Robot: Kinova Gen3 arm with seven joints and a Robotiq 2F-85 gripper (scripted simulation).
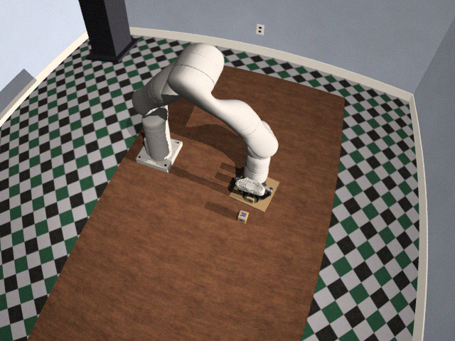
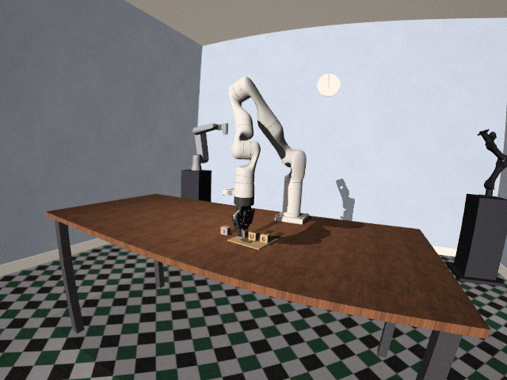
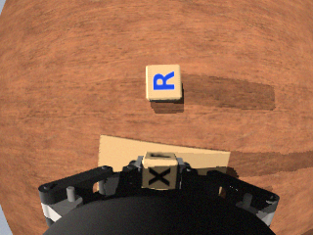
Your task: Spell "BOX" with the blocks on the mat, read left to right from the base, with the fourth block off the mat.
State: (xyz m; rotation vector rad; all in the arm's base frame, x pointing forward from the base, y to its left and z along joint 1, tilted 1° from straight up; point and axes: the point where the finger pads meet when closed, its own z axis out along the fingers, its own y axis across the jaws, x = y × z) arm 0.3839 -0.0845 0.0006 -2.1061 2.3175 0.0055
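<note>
Right now my hand is 5 cm to the right of the tan mat and 2 cm above it.
</note>
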